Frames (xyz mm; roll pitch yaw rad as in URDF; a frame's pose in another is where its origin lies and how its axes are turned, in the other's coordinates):
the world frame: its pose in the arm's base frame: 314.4 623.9 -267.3 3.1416 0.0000 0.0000
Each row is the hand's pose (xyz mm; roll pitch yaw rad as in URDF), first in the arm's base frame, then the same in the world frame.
Working: the arm's base frame: its pose in the world frame: -314.4 623.9 -267.3 3.1416 0.0000 0.0000

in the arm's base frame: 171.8 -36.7 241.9 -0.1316 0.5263 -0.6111
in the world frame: -142.6 660.6 -509.2 3.0100 -0.5263 0.6111
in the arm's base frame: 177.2 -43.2 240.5 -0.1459 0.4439 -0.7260
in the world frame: -137.2 667.1 -507.8 2.9957 -0.4439 0.7260
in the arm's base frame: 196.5 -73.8 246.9 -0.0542 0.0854 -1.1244
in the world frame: -117.9 697.7 -514.2 3.0874 -0.0854 1.1244
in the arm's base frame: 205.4 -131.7 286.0 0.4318 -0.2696 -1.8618
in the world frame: -109.0 755.6 -553.3 -2.7098 0.2696 1.8618
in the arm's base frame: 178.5 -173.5 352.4 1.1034 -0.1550 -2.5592
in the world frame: -135.9 797.4 -619.7 -2.0382 0.1550 2.5592
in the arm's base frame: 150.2 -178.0 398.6 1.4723 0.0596 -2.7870
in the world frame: -164.2 801.9 -665.9 -1.6693 -0.0596 2.7870
